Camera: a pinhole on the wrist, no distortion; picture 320 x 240 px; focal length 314.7 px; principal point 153.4 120.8 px. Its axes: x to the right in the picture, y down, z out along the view. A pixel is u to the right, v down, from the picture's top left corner.
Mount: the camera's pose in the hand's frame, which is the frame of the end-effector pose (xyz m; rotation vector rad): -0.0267 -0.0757 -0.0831 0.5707 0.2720 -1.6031
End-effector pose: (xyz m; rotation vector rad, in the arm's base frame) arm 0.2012 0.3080 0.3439 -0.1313 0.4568 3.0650
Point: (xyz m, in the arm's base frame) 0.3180 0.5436 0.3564
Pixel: 229 65
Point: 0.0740 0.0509 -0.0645
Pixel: behind the camera
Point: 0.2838 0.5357 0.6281
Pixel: 31 121
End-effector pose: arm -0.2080 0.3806 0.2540 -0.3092 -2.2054 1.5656
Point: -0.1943 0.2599 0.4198
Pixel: 221 185
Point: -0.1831 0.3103 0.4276
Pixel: 292 218
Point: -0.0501 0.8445 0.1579
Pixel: behind the camera
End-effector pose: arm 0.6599 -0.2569 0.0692 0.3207 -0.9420 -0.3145
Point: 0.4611 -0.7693 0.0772
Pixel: outside the picture
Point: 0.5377 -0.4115 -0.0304
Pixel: 198 101
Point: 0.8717 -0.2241 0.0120
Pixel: behind the camera
